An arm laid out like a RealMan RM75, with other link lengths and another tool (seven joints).
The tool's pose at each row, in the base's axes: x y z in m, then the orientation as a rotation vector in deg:
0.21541 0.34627 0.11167 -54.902 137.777 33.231
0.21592 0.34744 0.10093 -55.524 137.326 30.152
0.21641 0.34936 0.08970 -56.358 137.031 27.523
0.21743 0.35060 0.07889 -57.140 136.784 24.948
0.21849 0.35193 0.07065 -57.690 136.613 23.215
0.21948 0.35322 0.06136 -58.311 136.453 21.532
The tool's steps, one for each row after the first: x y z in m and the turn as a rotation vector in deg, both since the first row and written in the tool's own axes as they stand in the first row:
0.00524 -0.00178 0.00929 2.053 0.193 -1.213
0.01039 -0.00314 0.01937 3.701 0.607 -2.383
0.01532 -0.00525 0.02890 5.311 1.071 -3.485
0.01869 -0.00680 0.03645 6.384 1.412 -4.240
0.02273 -0.00855 0.04479 7.393 1.802 -5.018

